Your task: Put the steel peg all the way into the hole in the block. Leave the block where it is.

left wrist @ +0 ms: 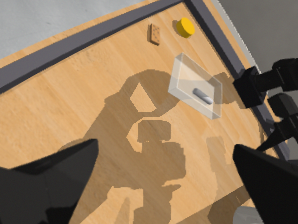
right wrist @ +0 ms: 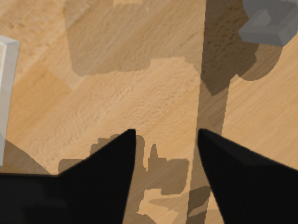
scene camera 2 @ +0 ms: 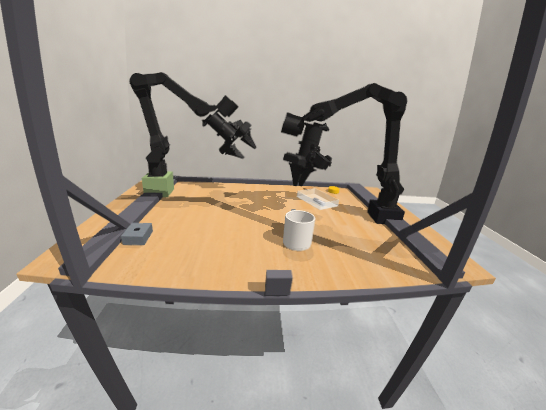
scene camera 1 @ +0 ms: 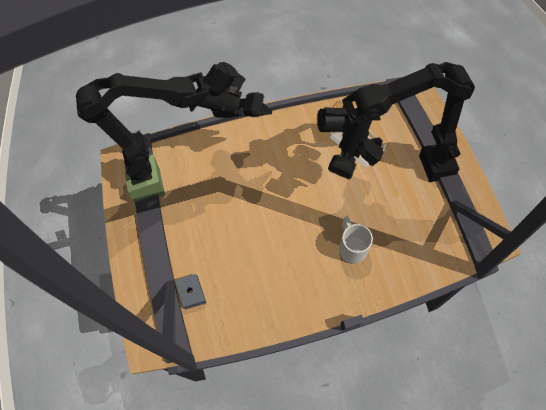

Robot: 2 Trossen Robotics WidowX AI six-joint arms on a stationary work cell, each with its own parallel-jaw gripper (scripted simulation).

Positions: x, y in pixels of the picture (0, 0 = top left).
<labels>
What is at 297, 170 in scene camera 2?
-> My right gripper.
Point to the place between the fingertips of my left gripper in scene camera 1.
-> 261, 112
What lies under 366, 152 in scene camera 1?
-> My right gripper.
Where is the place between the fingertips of my right gripper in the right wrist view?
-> At 166, 135
</labels>
